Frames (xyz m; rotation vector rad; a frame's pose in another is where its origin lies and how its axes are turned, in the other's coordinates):
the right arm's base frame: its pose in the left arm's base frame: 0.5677 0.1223 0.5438 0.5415 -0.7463 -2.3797
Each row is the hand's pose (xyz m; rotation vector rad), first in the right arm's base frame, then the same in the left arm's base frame.
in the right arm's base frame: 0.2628 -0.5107 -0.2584 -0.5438 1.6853 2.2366
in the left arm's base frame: 0.2998 0.2022 -0.0206 0.5701 0.2869 0.3329
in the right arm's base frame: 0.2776 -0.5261 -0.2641 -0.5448 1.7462 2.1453
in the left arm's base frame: 0.2855 0.2011 -0.0374 0.6407 0.3084 0.2989
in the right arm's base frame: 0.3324 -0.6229 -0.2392 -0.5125 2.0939 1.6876
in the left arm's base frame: 0.1922 0.2412 -0.0891 1.0281 0.4276 0.2054
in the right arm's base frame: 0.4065 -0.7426 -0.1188 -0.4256 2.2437 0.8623
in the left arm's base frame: 0.0251 0.3211 -0.0862 1.5764 0.5262 -0.1810
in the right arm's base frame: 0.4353 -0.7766 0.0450 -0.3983 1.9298 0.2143
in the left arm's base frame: -0.0962 0.3883 0.0117 1.8457 0.5195 -0.8317
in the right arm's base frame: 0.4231 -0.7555 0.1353 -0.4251 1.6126 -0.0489
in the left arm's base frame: -0.1259 0.4162 0.0959 1.8255 0.4846 -1.2895
